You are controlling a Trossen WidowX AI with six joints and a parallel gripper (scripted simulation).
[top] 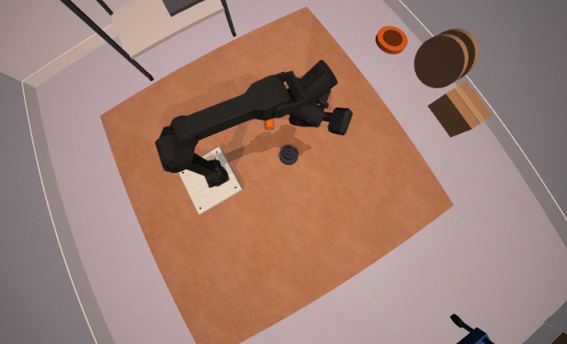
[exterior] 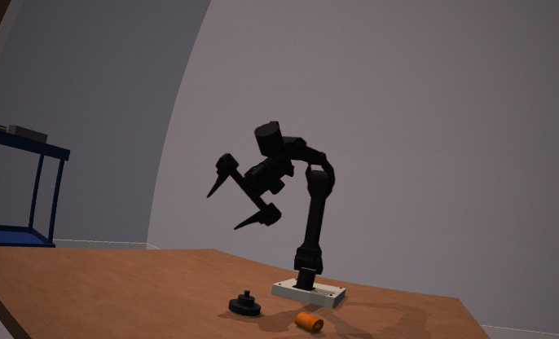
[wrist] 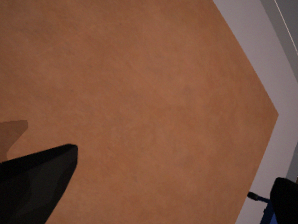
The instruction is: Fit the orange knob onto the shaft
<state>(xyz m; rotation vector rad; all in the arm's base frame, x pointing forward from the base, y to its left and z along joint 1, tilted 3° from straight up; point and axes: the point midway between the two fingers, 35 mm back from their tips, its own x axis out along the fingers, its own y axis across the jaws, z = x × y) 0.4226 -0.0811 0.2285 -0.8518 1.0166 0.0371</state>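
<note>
Now: gripper tip 13 cm past the orange knob, 22 cm to the right of it and 23 cm above it. From my gripper tip the other things lie so: dark round pedestal (13 cm behind, 4 cm to the left, 22 cm below).
</note>
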